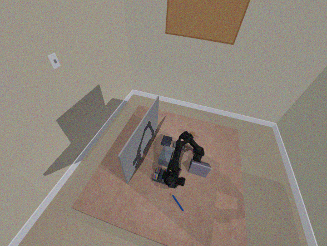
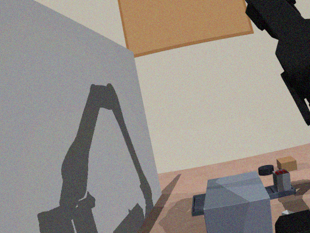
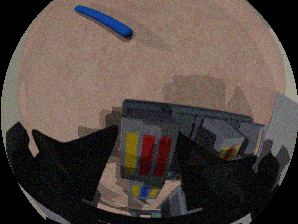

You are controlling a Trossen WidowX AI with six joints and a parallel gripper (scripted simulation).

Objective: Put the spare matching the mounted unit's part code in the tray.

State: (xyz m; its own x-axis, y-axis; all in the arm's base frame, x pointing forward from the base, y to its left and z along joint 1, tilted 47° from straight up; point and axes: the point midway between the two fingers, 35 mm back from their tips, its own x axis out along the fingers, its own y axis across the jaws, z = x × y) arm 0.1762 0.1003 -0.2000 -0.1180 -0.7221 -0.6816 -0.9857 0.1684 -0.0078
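The tray is 430 mm to the right of my gripper tip, 130 mm ahead of it and 10 mm below it. Round my gripper tip: blue stick (150 mm to the left, 70 mm behind, 10 mm below); then white bar (230 mm to the right, 20 mm behind, 10 mm below); then grey spare (30 mm above).
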